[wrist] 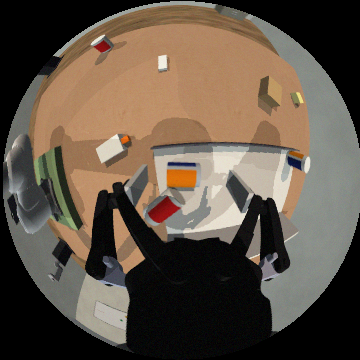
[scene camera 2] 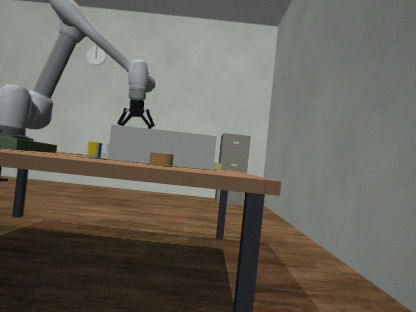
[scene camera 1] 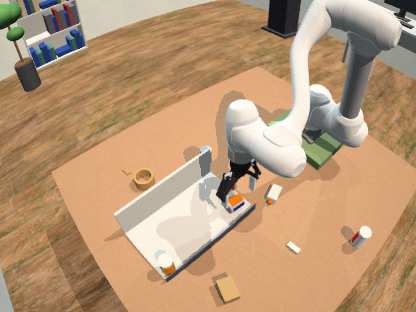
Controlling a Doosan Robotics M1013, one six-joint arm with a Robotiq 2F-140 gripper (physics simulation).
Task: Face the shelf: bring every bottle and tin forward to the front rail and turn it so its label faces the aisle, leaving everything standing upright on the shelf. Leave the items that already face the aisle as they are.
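Places are measured from the arm's base along level axes (x right, y up, z back), in centimetres.
Pixels of known places: gripper, fingertip midpoint: (wrist: pixel 188 175) (scene camera 1: pixel 238 197); arm's base at its link origin: (wrist: pixel 49 195) (scene camera 1: pixel 307 128).
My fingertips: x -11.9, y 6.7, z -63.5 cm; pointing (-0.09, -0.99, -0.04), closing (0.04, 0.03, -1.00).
Note:
Ahead of a thing's pixels: the offset from my fingertips to its top centre. "*": to the spot under its first point.
The white shelf (scene camera 1: pixel 175 225) (wrist: pixel 227 215) has a dark front rail {* dy -8.7, dx -6.0, dz -18.9 cm} (scene camera 1: pixel 210 244) (wrist: pixel 225 145). An orange-and-blue tin {dy -5.2, dx +2.6, dz +0.4 cm} (scene camera 1: pixel 235 202) (wrist: pixel 182 176) lies on its side near the rail at the robot-side end. A red-labelled tin {dy -4.9, dx +11.1, dz +5.2 cm} (scene camera 1: pixel 233 185) (wrist: pixel 164 209) lies slanted behind it, across the shelf's end edge; a finger mostly hides it in scene camera 1. A white-capped orange-and-blue bottle {dy -1.1, dx -4.2, dz -37.9 cm} (scene camera 1: pixel 167 264) (wrist: pixel 298 161) stands at the far front corner. My gripper (scene camera 1: pixel 237 189) (scene camera 2: pixel 136 125) (wrist: pixel 188 175) is open and empty above the lying tins.
A yellow-and-blue tin {dy -5.1, dx +32.3, dz +8.7 cm} (scene camera 2: pixel 94 150) stands behind the shelf. A white box with an orange end {dy -9.3, dx -4.2, dz +18.3 cm} (scene camera 1: pixel 274 192) (wrist: pixel 111 149), a small white block {dy -10.9, dx -28.5, dz +6.4 cm} (scene camera 1: pixel 293 247) (wrist: pixel 162 63), a red-and-white tin {dy -2.2, dx -47.9, dz +29.8 cm} (scene camera 1: pixel 361 237) (wrist: pixel 102 44), a tan block {dy -7.1, dx -25.0, dz -25.8 cm} (scene camera 1: pixel 228 288) (wrist: pixel 270 91) and a brown ring {dy -7.1, dx +39.1, dz -22.4 cm} (scene camera 1: pixel 136 183) (scene camera 2: pixel 161 159) are on the table.

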